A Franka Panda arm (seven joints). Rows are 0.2 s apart.
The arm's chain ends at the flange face. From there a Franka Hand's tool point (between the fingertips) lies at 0.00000 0.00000 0.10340 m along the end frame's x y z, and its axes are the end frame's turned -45 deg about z.
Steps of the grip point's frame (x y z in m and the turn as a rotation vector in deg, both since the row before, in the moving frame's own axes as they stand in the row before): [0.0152 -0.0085 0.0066 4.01 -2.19 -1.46]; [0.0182 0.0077 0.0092 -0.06 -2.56 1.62]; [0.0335 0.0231 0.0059 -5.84 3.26 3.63]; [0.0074 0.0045 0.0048 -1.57 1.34 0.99]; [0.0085 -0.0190 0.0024 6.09 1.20 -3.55]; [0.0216 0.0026 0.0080 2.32 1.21 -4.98]
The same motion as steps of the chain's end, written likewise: [0.0127 -0.0145 0.0069 1.29 -4.38 -1.46]; [0.0216 -0.0107 0.0093 -1.85 -1.77 1.62]; [0.0285 -0.0110 0.0066 -1.82 6.43 3.63]; [0.0047 -0.0024 0.0049 -0.16 2.06 0.99]; [-0.0009 -0.0104 0.0030 5.15 -3.46 -3.55]; [0.0187 -0.0090 0.0081 2.50 -0.78 -4.98]
